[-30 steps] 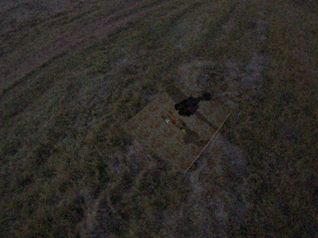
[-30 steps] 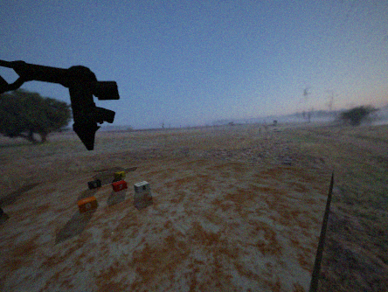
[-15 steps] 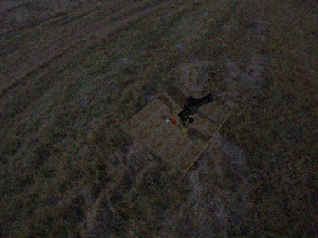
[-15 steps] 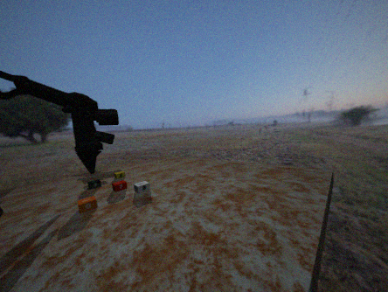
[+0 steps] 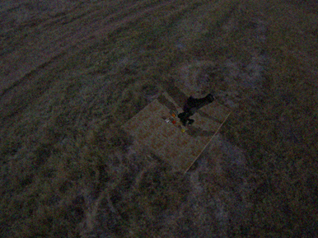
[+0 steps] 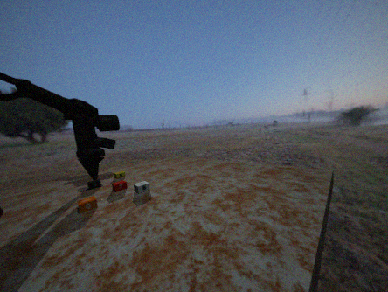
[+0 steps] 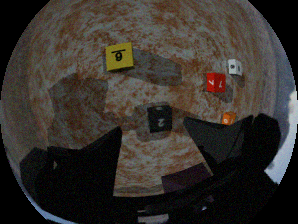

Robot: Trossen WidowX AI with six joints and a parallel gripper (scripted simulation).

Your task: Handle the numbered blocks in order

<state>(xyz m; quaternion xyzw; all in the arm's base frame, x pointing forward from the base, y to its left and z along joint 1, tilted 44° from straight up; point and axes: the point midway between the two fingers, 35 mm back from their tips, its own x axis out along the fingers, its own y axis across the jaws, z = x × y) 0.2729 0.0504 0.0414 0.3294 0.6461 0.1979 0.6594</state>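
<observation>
The dark block is 10 mm to the right of my gripper tip and 20 mm below it. Round my gripper tip: orange block: 70 mm behind, 180 mm to the right, 20 mm below; then red block: 30 mm ahead, 130 mm to the right, 20 mm below; then yellow block: 90 mm ahead, 20 mm to the left, 20 mm below.
</observation>
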